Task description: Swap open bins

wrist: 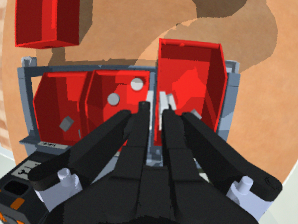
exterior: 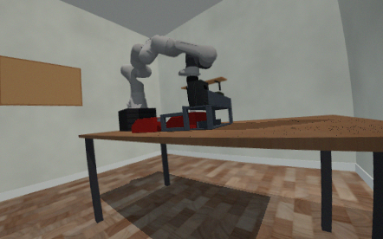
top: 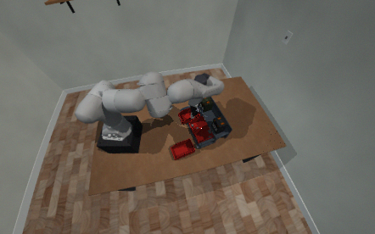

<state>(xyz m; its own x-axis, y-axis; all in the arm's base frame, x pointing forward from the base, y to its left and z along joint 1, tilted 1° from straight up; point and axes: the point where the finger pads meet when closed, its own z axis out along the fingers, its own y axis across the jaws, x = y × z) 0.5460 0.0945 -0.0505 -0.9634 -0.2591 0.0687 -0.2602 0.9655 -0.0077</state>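
The grey shelf lip lies 110 mm below my hand, 70 mm to the right of it and 30 mm behind it. The rest, counted from my hand: black box (180 mm ahead, 140 mm to the right, 50 mm above).
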